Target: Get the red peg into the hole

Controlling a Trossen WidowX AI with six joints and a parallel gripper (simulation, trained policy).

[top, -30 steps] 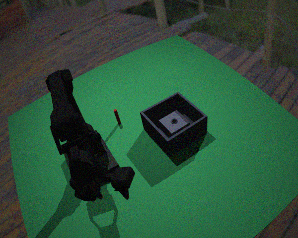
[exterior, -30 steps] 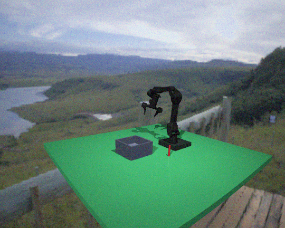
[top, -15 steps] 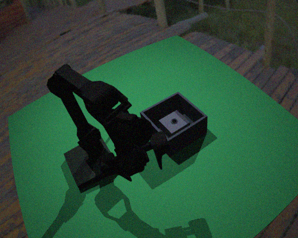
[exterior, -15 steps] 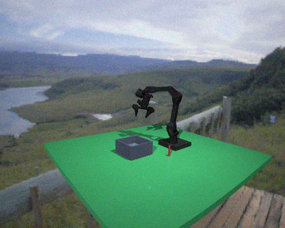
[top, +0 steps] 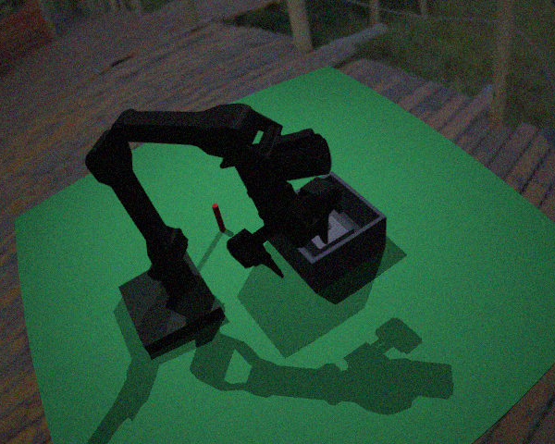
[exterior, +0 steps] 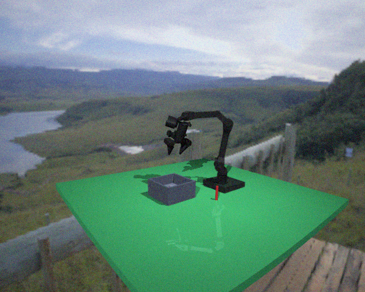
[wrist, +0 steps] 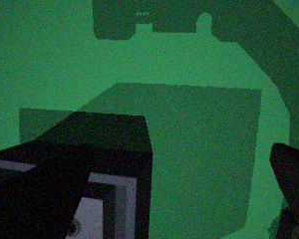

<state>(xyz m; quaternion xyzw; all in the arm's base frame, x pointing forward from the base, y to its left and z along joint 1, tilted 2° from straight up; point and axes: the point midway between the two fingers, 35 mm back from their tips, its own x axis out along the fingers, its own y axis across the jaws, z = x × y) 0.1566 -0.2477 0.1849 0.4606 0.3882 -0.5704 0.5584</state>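
Now: the red peg 34 cm to the left of my gripper tip, 16 cm below it and 2 cm ahead of it. From my gripper tip the other things lie so: grey box: 17 cm below, 16 cm ahead, 13 cm to the left; light grey plate: 16 cm ahead, 15 cm below, 13 cm to the left.
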